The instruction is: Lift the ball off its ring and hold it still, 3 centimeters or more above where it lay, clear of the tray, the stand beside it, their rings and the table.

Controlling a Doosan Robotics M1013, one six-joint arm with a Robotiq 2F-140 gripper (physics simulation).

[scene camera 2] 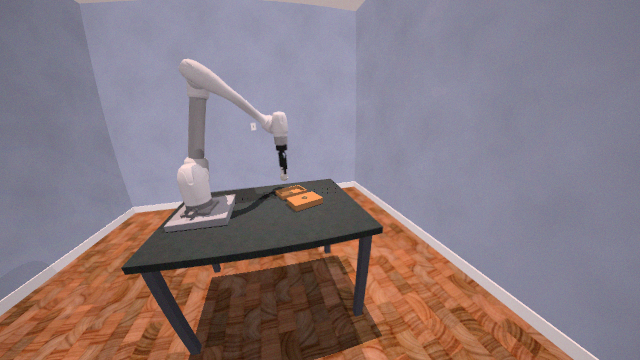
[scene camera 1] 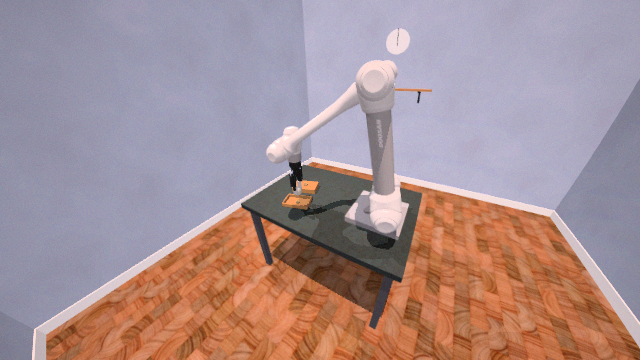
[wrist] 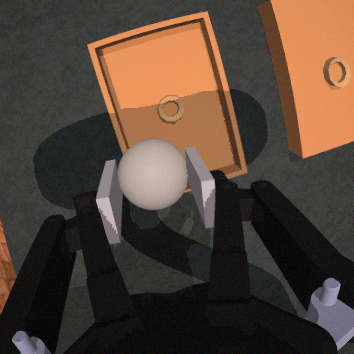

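A pale ball [scene camera 1: 297, 191] [scene camera 2: 284, 177] [wrist: 153, 174] is between the two finger pads of my gripper [scene camera 1: 297, 189] [scene camera 2: 284, 174] [wrist: 152, 171], which is shut on it. In the scene camera 2 view the ball hangs in the air above the table, apart from the tray. The orange tray [scene camera 1: 284, 203] [scene camera 2: 278, 195] [wrist: 103, 84] lies under the ball. Its ring [wrist: 159, 109] shows bare on the tray floor. The orange stand [scene camera 1: 312, 188] [scene camera 2: 306, 202] [wrist: 310, 100] is beside the tray, with a bare ring [wrist: 326, 73] on its top.
The dark table [scene camera 1: 330, 220] [scene camera 2: 270, 227] [wrist: 45, 90] carries the tray, the stand and the arm's pale base plate [scene camera 1: 356, 212] [scene camera 2: 200, 224]. A shelf [scene camera 1: 415, 90] and a round clock [scene camera 1: 395, 42] are on the wall behind the arm.
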